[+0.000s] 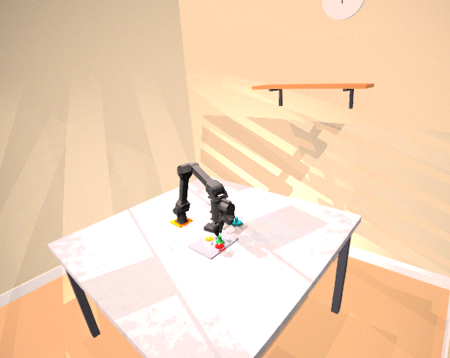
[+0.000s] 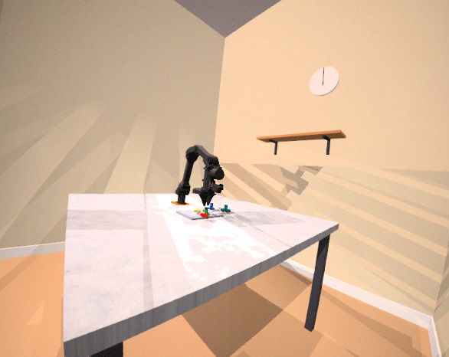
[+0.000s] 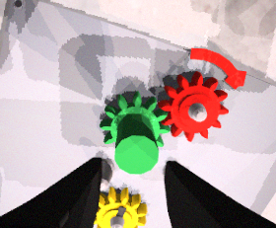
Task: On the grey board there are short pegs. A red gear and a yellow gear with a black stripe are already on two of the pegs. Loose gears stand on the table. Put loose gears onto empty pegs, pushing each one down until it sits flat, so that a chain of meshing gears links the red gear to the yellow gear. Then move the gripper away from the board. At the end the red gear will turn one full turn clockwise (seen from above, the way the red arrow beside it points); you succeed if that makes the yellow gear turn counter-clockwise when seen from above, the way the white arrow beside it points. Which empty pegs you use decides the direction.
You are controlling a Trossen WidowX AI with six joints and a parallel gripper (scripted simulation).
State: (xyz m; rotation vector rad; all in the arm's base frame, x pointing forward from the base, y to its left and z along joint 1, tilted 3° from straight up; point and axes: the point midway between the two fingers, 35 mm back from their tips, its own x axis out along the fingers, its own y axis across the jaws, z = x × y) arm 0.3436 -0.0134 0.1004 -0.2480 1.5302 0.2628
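The green gear is 30 mm below my gripper tip. The rest, counted from my gripper tip: yellow gear: 60 mm behind, 40 mm below, 10 mm to the right; then small blue gear: 140 mm behind, 130 mm to the left, 40 mm below; then red gear: 40 mm below, 30 mm to the right, 30 mm ahead.
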